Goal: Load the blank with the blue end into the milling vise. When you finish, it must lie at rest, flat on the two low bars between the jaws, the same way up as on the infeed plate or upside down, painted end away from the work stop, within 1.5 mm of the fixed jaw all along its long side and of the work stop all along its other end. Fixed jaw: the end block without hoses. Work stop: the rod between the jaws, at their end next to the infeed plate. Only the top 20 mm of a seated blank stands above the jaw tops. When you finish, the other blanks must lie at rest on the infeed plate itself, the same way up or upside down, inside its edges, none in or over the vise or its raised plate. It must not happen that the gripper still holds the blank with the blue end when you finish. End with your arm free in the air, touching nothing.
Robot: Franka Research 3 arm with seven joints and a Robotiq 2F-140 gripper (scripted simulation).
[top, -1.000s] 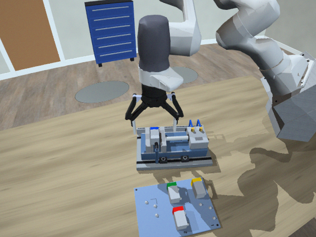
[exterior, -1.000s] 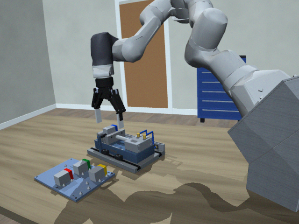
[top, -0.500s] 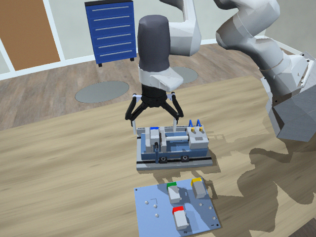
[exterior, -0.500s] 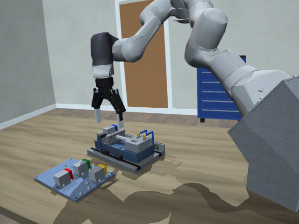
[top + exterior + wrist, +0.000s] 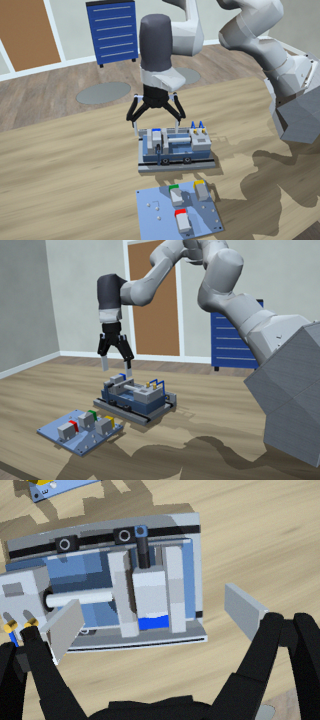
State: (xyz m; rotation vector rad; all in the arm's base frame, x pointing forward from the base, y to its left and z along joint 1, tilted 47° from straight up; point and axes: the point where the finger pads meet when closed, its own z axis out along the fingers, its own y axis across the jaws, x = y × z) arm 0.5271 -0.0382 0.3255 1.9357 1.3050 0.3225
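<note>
Now: hand 4 cm above the blue-ended blank. Round my hand: hosed jaw block 14 cm behind, 9 cm to the left, 6 cm below; fixed jaw 2 cm ahead, 1 cm to the right, 6 cm below; work stop rod 2 cm ahead, 4 cm to the left, 5 cm below.
</note>
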